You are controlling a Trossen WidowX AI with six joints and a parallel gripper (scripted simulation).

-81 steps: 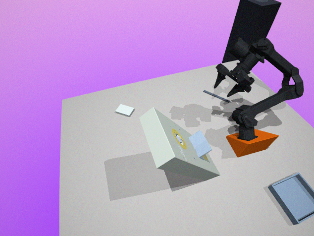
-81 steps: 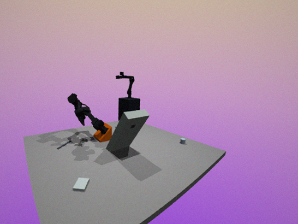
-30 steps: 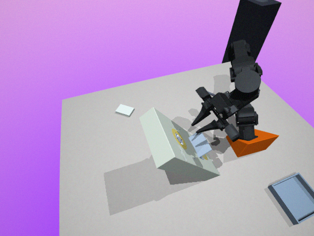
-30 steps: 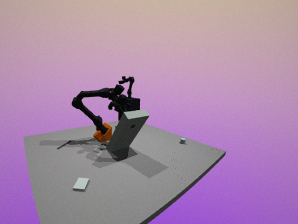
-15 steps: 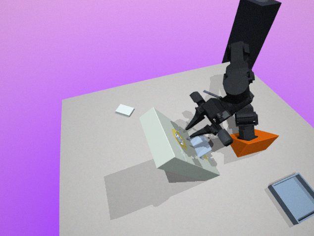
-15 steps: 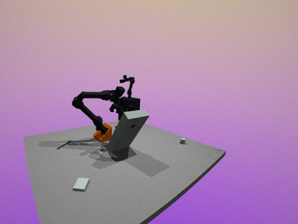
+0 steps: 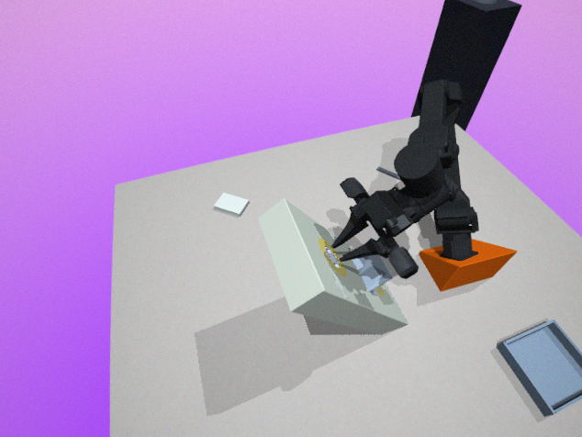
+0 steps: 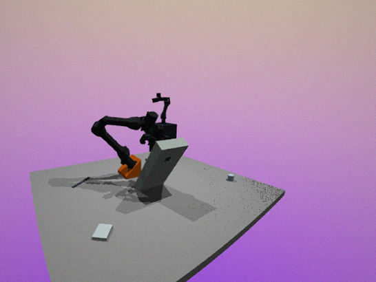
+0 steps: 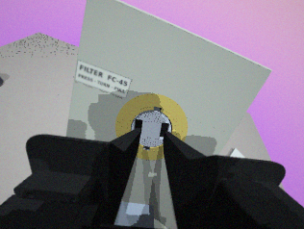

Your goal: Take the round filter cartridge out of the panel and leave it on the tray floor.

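Right now the round grey filter cartridge is 20 mm ahead of my gripper tip and 20 mm below it. The rest, counted from my gripper tip: pale green service panel: 20 mm behind, 90 mm below; then white flat block: 100 mm ahead, 430 mm to the right, 260 mm below; then blue-grey tray: 370 mm behind, 330 mm to the left, 250 mm below.
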